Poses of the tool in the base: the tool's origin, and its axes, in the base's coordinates. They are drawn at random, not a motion.
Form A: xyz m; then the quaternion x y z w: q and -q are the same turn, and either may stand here.
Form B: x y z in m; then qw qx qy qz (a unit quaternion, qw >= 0). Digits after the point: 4 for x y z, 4 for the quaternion.
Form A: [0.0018 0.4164 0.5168 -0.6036 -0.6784 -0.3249 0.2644]
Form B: [0.0018 0.4164 0.5168 0.2644 -0.6036 -0.6784 -0.3249]
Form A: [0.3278 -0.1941 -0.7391 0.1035 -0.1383 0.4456 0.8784]
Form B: [0.3278 -0.1941 -0.7391 0.8784 0.1035 -0.1383 0.4456]
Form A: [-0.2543 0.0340 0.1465 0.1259 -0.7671 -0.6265 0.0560]
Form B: [-0.2543 0.0340 0.1465 0.0560 0.1259 -0.7671 -0.6265]
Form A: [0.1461 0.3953 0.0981 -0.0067 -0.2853 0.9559 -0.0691]
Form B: [0.1461 0.3953 0.0981 0.0691 0.0067 0.2853 -0.9559]
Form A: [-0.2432 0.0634 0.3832 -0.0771 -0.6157 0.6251 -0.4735]
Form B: [-0.2432 0.0634 0.3832 0.4735 0.0771 0.6157 -0.6251]
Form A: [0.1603 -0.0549 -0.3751 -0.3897 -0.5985 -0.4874 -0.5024]
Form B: [0.1603 -0.0549 -0.3751 0.5024 0.3897 0.5985 0.4874]
